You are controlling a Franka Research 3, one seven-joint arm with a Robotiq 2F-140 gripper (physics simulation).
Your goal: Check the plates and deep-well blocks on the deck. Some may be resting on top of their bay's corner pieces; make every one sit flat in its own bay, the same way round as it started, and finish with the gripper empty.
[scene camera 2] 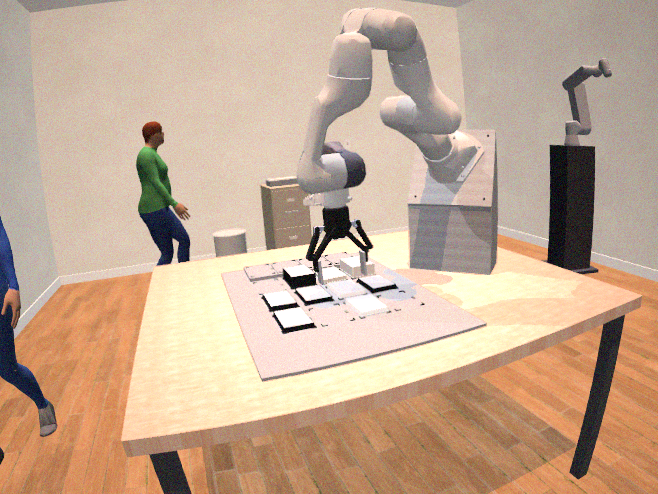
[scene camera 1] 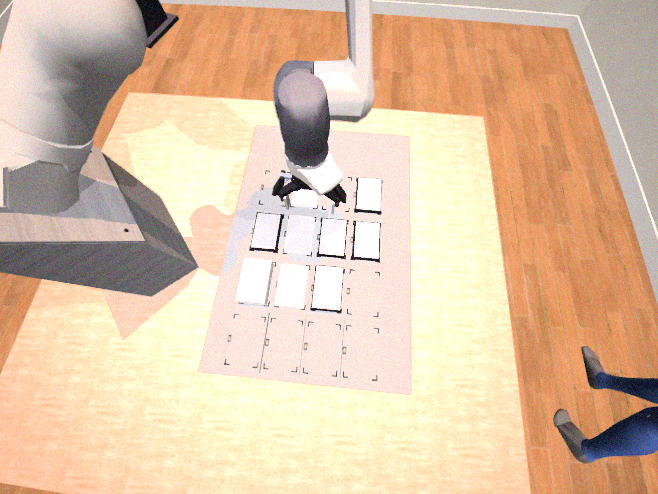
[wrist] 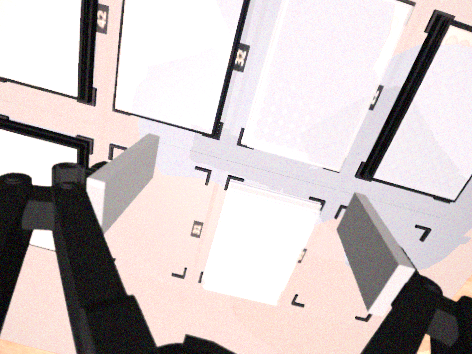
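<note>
My gripper point(scene camera 1: 310, 205) point(scene camera 2: 342, 267) point(wrist: 251, 184) is open and empty above a white plate point(scene camera 1: 304, 198) point(scene camera 2: 366, 304) point(wrist: 257, 245). Its fingers stand apart on either side of that plate. In the wrist view the plate reaches over its lower-left corner piece and leaves a gap at the lower-right one; its tilt is hard to tell. The neighbouring row holds a white plate point(scene camera 1: 300, 233) point(scene camera 2: 345, 288) point(wrist: 325, 85) and black-edged plates point(scene camera 1: 333, 237) point(scene camera 2: 313, 294) point(wrist: 180, 65). A tall white block point(scene camera 1: 255, 281) point(scene camera 2: 356, 265) and a black block point(scene camera 1: 327, 287) point(scene camera 2: 298, 275) stand one row further.
A black-edged plate point(scene camera 1: 368, 194) point(scene camera 2: 293, 319) point(wrist: 35, 150) stands in the same row as the white one, past an empty bay. Another white plate point(scene camera 1: 291, 285) point(scene camera 2: 332, 274) stands between the two blocks. The deck mat point(scene camera 1: 393, 340) point(scene camera 2: 329, 350) lies on the table point(scene camera 1: 457, 319) point(scene camera 2: 180, 372).
</note>
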